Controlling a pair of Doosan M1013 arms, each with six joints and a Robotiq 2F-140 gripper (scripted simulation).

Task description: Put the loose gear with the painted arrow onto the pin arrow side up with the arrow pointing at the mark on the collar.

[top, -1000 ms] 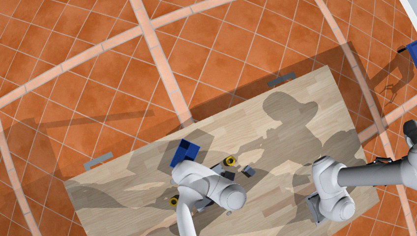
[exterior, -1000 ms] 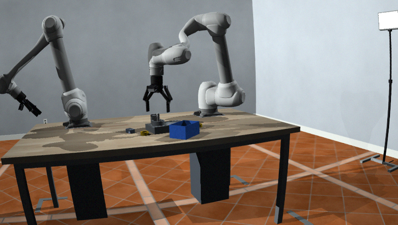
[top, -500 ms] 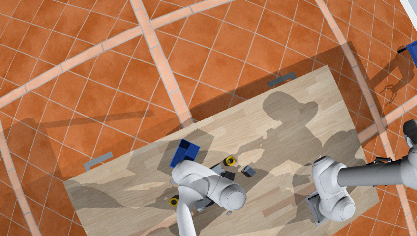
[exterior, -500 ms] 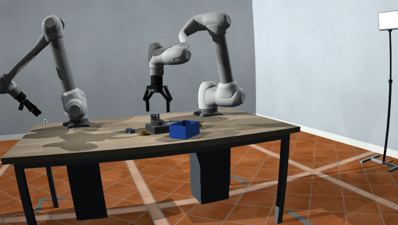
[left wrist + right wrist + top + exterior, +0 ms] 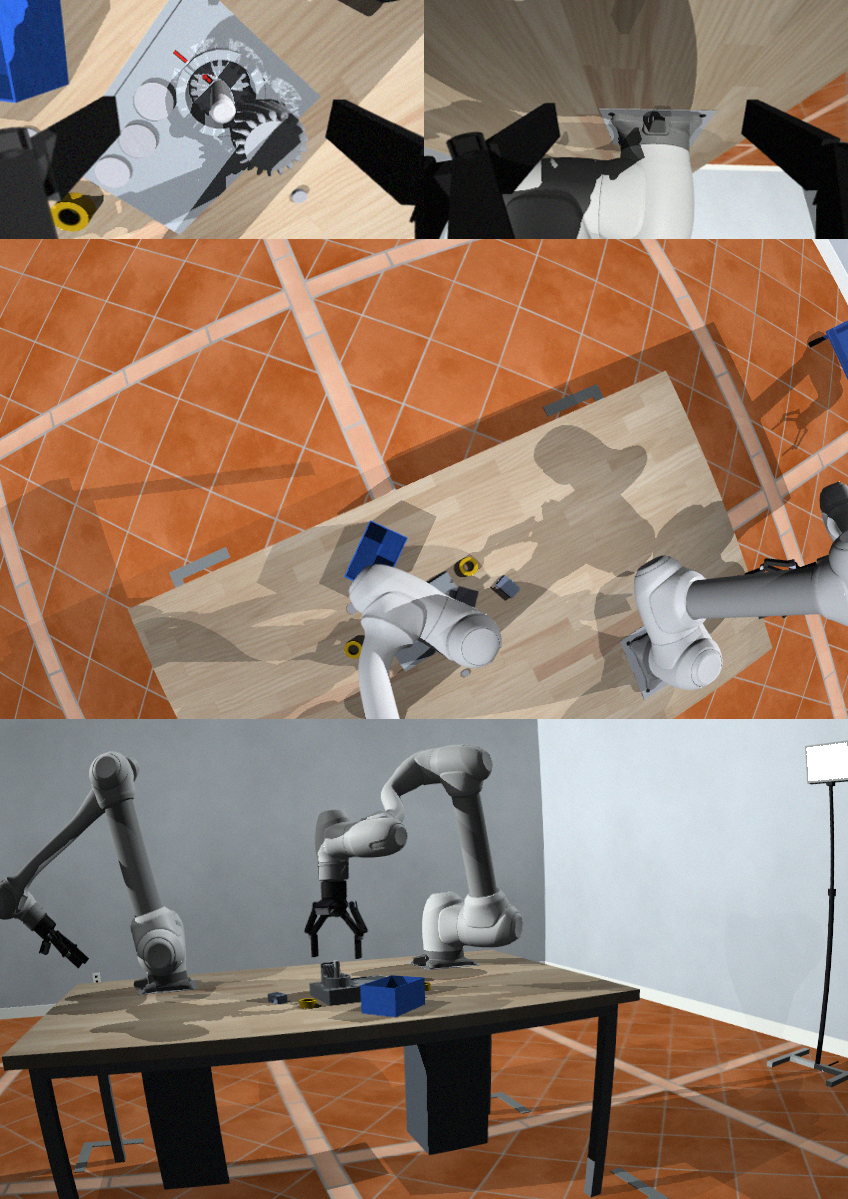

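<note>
Now: the gear with arrow 100 mm below my left hand. From my left hand the other things lie so: grey block (180 mm to the right, 120 mm below, 20 mm behind); blue bin (200 mm ahead, 110 mm to the left, 110 mm below).
</note>
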